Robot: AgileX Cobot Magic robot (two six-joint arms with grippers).
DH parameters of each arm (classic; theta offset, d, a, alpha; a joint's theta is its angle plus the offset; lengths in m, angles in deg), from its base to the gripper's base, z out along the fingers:
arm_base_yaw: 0 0.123 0 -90
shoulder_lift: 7.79 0 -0.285 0
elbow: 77.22 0 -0.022 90
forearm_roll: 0 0.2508 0 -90
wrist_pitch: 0 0 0.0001 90
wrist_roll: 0 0.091 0 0
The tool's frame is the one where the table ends.
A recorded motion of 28 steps. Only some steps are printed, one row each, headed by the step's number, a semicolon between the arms.
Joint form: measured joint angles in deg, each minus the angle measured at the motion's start. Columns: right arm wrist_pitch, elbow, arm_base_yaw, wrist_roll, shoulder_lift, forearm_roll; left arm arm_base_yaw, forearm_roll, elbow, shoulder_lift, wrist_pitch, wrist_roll.
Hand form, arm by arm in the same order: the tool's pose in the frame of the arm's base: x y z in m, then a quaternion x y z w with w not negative. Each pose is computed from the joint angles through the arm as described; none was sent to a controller.
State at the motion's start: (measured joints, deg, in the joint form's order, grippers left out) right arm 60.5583 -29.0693 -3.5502 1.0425 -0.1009 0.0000; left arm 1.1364 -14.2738 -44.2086 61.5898 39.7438 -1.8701
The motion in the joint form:
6: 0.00 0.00 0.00 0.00 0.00 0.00; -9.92 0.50 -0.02 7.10 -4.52 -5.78
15: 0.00 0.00 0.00 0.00 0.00 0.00; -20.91 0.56 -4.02 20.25 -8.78 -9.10
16: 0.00 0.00 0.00 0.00 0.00 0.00; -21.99 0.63 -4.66 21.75 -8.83 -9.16
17: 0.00 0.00 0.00 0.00 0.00 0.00; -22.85 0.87 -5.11 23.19 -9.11 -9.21
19: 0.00 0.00 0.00 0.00 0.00 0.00; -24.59 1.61 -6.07 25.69 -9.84 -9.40
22: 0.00 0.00 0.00 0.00 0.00 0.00; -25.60 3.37 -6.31 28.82 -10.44 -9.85
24: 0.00 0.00 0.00 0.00 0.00 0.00; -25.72 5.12 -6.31 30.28 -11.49 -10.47
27: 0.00 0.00 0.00 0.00 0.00 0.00; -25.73 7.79 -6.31 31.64 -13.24 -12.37
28: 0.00 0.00 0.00 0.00 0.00 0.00; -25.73 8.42 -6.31 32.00 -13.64 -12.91
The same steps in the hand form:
6: -0.0058 0.0004 0.2796 0.03405 0.84920 -0.01153 0.52684; 0.2256 -0.0475 0.2643 -0.06301 0.94671 -0.13765 0.28430
15: -0.0058 0.0004 0.2796 0.03405 0.84920 -0.01153 0.52684; 0.2555 -0.1037 0.2298 -0.00890 0.96160 -0.15209 0.22829
16: -0.0058 0.0004 0.2796 0.03405 0.84920 -0.01153 0.52684; 0.2580 -0.1101 0.2256 -0.00044 0.96354 -0.15144 0.22057
17: -0.0058 0.0004 0.2796 0.03405 0.84920 -0.01153 0.52684; 0.2604 -0.1153 0.2209 0.00707 0.96526 -0.14923 0.21438
19: -0.0058 0.0004 0.2796 0.03405 0.84920 -0.01153 0.52684; 0.2647 -0.1257 0.2132 0.02336 0.96718 -0.14501 0.20733
22: -0.0058 0.0004 0.2796 0.03405 0.84920 -0.01153 0.52684; 0.2686 -0.1315 0.1983 0.03774 0.97218 -0.12967 0.19139
24: -0.0058 0.0004 0.2796 0.03405 0.84920 -0.01153 0.52684; 0.2718 -0.1319 0.1912 0.04377 0.97333 -0.11896 0.19119
27: -0.0058 0.0004 0.2796 0.03405 0.84920 -0.01153 0.52684; 0.2763 -0.1315 0.1849 0.04429 0.97322 -0.10787 0.19808
28: -0.0058 0.0004 0.2796 0.03405 0.84920 -0.01153 0.52684; 0.2773 -0.1314 0.1832 0.04373 0.97329 -0.10542 0.19922

